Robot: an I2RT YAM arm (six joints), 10 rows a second.
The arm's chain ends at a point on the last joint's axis. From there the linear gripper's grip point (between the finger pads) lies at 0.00 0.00 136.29 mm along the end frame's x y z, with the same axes.
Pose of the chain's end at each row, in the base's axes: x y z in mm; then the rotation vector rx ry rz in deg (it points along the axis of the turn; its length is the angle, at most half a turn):
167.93, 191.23, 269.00, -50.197, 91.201, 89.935
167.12, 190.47, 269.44, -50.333, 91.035, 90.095
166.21, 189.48, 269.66, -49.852, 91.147, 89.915
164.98, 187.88, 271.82, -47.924, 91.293, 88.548
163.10, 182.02, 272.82, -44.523, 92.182, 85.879
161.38, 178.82, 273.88, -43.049, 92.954, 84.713
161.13, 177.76, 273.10, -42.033, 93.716, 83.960
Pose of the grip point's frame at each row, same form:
172.38, 327.45, 269.64, -50.197, 91.201, 89.935
171.16, 326.70, 270.34, -50.333, 91.035, 90.095
171.23, 325.67, 270.67, -49.852, 91.147, 89.915
174.88, 323.80, 273.33, -47.924, 91.293, 88.548
181.84, 317.01, 273.93, -44.523, 92.182, 85.879
183.88, 313.24, 274.11, -43.049, 92.954, 84.713
186.08, 311.74, 272.33, -42.033, 93.716, 83.960

